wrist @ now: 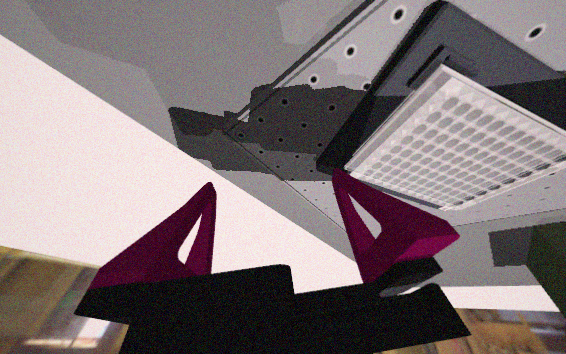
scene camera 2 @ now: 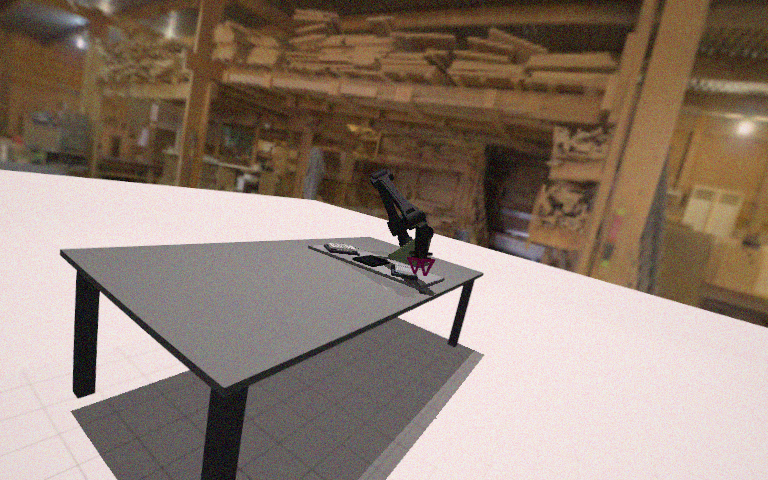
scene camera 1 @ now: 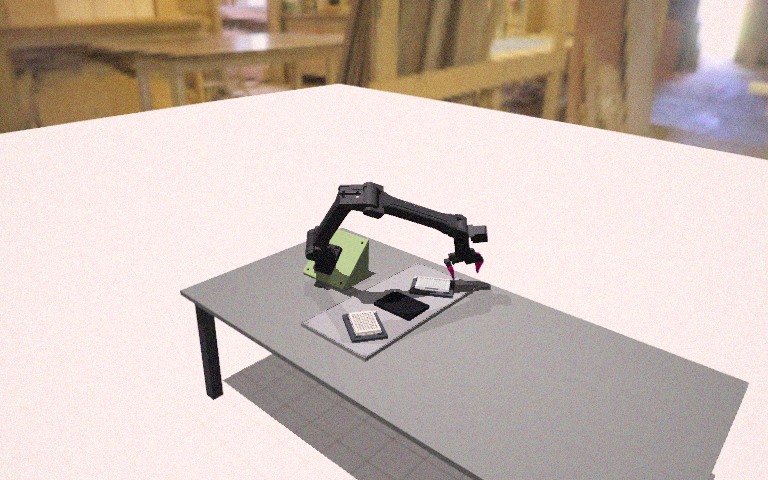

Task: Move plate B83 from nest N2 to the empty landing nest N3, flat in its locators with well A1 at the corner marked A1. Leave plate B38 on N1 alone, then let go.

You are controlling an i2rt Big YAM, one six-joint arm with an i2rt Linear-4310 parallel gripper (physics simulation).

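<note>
A white well plate (scene camera 1: 433,284) (scene camera 2: 403,269) (wrist: 460,145) lies in a dark nest (wrist: 480,42) at the far end of the board. A cream well plate (scene camera 1: 364,322) (scene camera 2: 340,247) lies in a dark nest (scene camera 1: 369,338) at the near end in the first scene view. The black nest (scene camera 1: 400,305) (scene camera 2: 370,260) between them is empty. The labels B83, B38, N1, N2, N3 and the A1 mark cannot be read. My gripper (scene camera 1: 465,275) (scene camera 2: 420,273) (wrist: 274,180) is open and empty, above and to the outer side of the white plate; one fingertip appears near its corner in the wrist view.
The nests stand on a light board (scene camera 1: 325,323) (wrist: 375,32) with holes, on a grey table (scene camera 1: 538,367) (scene camera 2: 243,305). The arm's green base (scene camera 1: 353,257) stands behind the board. The table's edge passes close to the gripper, and the arm's shadow falls across the far nest.
</note>
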